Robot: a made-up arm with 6 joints.
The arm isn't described. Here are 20 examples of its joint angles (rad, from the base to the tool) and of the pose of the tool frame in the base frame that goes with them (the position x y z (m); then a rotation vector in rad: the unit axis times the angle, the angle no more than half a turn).
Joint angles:
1: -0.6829 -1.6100 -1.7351 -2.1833 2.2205 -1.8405
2: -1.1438 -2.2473 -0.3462 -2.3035 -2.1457 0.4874
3: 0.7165 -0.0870 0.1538 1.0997 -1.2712 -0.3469
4: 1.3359 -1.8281 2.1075 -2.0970 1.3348 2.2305
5: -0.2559 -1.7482 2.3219 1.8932 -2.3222 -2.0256
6: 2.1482 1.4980 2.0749 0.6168 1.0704 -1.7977
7: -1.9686 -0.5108 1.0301 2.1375 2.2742 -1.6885
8: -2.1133 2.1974 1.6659 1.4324 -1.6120 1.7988
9: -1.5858 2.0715 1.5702 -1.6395 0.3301 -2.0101
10: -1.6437 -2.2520 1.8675 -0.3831 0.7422 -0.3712
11: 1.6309 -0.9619 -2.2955 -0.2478 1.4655 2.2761
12: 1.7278 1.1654 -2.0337 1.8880 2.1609 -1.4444
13: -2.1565 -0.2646 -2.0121 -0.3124 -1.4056 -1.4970
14: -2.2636 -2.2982 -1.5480 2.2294 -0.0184 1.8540
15: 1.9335 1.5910 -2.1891 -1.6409 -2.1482 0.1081
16: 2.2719 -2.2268 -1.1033 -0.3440 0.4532 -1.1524
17: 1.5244 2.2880 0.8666 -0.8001 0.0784 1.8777
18: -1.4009 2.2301 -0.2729 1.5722 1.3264 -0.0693
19: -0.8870 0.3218 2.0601 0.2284 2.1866 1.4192
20: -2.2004 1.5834 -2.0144 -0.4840 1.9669 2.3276
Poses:
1: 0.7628 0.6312 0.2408 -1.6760 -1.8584 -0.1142
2: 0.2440 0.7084 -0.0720 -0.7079 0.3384 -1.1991
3: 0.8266 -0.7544 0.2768 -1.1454 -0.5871 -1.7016
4: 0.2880 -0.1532 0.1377 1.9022 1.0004 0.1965
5: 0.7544 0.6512 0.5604 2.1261 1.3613 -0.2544
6: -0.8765 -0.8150 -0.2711 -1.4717 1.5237 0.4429
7: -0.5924 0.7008 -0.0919 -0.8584 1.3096 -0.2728
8: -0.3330 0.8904 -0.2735 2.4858 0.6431 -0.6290
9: 0.2766 0.2762 -0.5047 -1.8046 0.5553 2.1298
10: -0.5750 0.9200 -0.0049 -0.0822 -2.2147 1.0927
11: 0.5066 -0.4134 0.3150 -0.4268 -1.3260 1.0002
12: -0.2982 -0.4562 -0.3344 -0.4881 0.9679 -0.4506
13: -0.7882 0.1674 0.3523 -0.0991 1.6349 1.9065
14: -0.2187 0.3321 -0.2375 -1.1398 0.4615 1.0199
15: -0.1861 -0.5257 0.0627 0.8694 0.1950 -0.8068
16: -0.0248 -0.5479 -0.4879 1.4940 1.3840 -1.9353
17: 0.1400 -0.7289 -0.5466 1.5148 -0.1606 -1.2061
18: 0.0219 0.6832 0.0401 0.9176 -0.2348 2.5161
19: 0.8734 0.4314 0.1665 -0.9361 -0.4096 1.0516
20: 0.1737 0.7734 0.0628 2.5675 -0.1322 -1.1385
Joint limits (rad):
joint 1: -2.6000..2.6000
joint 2: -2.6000..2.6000
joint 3: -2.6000..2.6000
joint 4: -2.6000..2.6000
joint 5: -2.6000..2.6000
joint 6: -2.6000..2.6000
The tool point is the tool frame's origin. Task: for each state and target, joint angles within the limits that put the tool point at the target. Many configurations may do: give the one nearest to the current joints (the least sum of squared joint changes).
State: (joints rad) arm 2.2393 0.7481 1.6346 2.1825 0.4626 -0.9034
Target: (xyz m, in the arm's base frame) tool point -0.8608 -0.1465 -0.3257
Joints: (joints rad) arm 2.6000 0.3259 1.5638 1.8511 -0.1158 -1.0543
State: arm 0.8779 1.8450 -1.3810 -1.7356 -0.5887 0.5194
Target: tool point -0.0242 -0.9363 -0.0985
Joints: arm 1.2133 2.4066 -1.0631 -1.7794 -0.2084 0.0826
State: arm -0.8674 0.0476 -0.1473 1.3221 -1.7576 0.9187
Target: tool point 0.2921 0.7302 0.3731
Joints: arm -1.1328 -0.0467 -0.0490 1.1614 -1.3121 1.1927
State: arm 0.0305 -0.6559 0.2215 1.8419 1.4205 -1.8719
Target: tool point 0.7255 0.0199 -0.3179
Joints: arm 0.1118 -0.7462 0.2895 1.8404 1.2839 -2.0011
